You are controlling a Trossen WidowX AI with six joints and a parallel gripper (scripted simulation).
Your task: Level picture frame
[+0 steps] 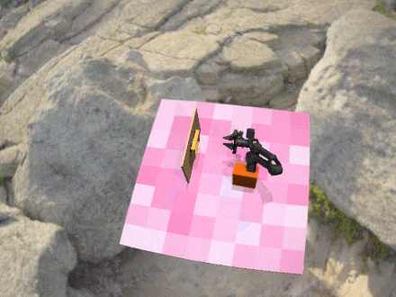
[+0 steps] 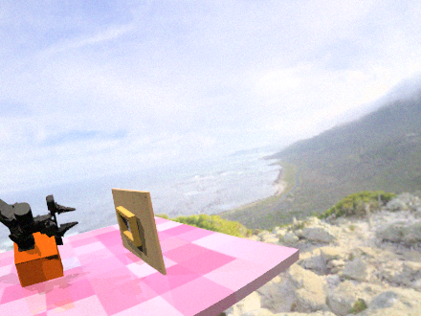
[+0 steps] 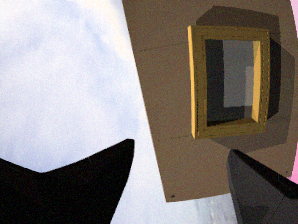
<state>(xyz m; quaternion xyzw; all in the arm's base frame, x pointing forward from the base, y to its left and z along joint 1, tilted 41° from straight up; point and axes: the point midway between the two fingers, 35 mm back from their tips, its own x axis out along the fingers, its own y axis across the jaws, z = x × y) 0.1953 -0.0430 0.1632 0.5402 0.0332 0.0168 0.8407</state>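
The picture frame is 21 cm ahead of my gripper tip, 2 cm to the left of it and 9 cm below it. The rest, counted from my gripper tip: brown wall board 22 cm ahead, 3 cm to the left, 9 cm below.
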